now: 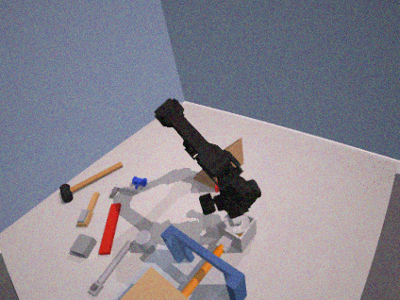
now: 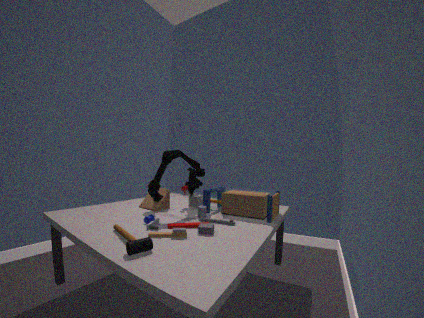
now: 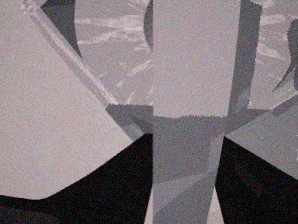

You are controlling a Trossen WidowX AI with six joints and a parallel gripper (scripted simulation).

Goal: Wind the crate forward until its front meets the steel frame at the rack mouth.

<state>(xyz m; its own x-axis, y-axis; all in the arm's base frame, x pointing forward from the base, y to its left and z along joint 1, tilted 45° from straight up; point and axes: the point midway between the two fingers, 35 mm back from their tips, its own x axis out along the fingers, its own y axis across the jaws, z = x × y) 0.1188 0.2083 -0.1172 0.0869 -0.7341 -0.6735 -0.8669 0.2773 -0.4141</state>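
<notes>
My gripper tip is 20 mm below the winch handle, 10 mm to the left of it and 10 mm past it. Round my gripper tip: red knob (50 mm to the right, 50 mm above, 20 mm behind); then grey winch (60 mm below, 30 mm to the left, 10 mm ahead); then blue steel frame (180 mm ahead, 60 mm to the left, 20 mm above).
</notes>
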